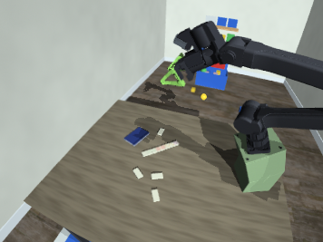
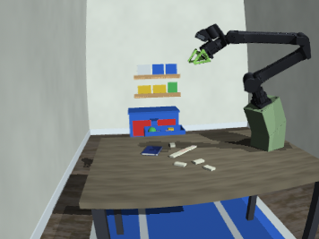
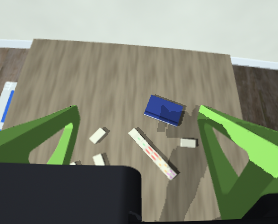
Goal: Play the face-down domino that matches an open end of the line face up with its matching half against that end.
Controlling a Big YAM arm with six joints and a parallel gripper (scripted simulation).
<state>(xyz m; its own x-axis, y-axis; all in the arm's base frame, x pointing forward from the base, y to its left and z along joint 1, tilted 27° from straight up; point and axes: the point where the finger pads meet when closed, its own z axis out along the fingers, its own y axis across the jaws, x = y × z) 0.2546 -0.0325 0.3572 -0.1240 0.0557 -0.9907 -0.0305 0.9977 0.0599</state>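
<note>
The domino lies 46 cm below my hand, 20 cm to the right of it and 8 cm ahead of it.
</note>
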